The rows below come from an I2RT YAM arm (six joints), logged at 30 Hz.
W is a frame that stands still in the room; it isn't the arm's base.
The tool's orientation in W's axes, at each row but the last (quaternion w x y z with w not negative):
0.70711 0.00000 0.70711 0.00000
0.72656 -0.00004 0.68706 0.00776
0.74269 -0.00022 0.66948 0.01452
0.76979 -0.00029 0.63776 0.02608
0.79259 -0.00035 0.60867 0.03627
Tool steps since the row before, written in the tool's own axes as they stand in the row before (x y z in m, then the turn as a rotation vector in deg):
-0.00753 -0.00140 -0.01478 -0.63 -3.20 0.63
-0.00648 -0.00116 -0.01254 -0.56 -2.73 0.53
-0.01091 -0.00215 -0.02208 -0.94 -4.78 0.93
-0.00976 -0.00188 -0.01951 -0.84 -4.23 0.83
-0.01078 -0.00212 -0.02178 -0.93 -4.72 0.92
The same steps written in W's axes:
-0.01478 -0.00140 0.00753 0.63 -3.20 0.63
-0.01287 -0.00137 0.00576 0.53 -2.73 0.56
-0.02304 -0.00282 0.00852 0.93 -4.78 0.94
-0.02089 -0.00292 0.00588 0.83 -4.23 0.84
-0.02366 -0.00370 0.00467 0.92 -4.72 0.93

